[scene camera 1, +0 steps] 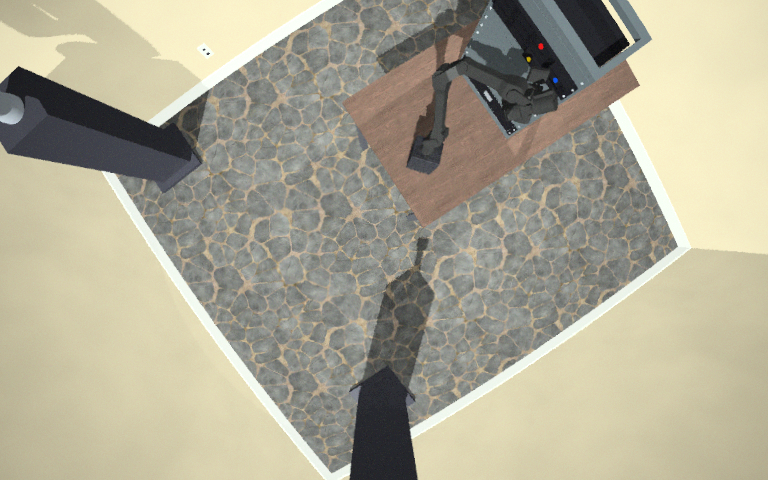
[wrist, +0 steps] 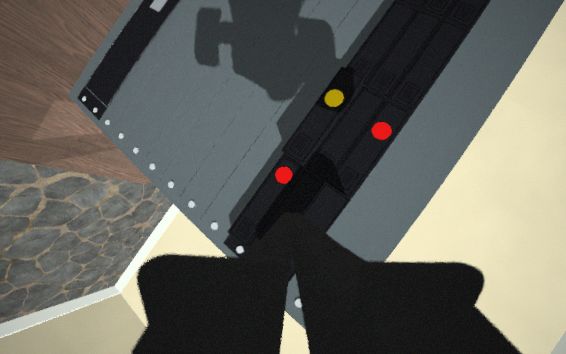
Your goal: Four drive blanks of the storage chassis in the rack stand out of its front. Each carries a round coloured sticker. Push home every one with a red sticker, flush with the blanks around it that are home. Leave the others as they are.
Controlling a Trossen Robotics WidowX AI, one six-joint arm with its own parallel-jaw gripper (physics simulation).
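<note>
The storage chassis front is a dark band of drive blanks. A yellow-stickered blank stands out on the band's near edge. A red-stickered blank is on the opposite side of the band; how far it stands out is hard to tell. Another red-stickered blank is in the near row at the band's end, just ahead of the fingers in the wrist view. A blue-stickered blank shows in the scene view; the fingers hide it in the wrist view. My gripper is shut and empty, over the band's end; contact cannot be told.
The grey rack stands on a brown wooden table. The arm's base is on the same table. Grey panels with round screws flank the blanks. Dark pillars stand apart from the table.
</note>
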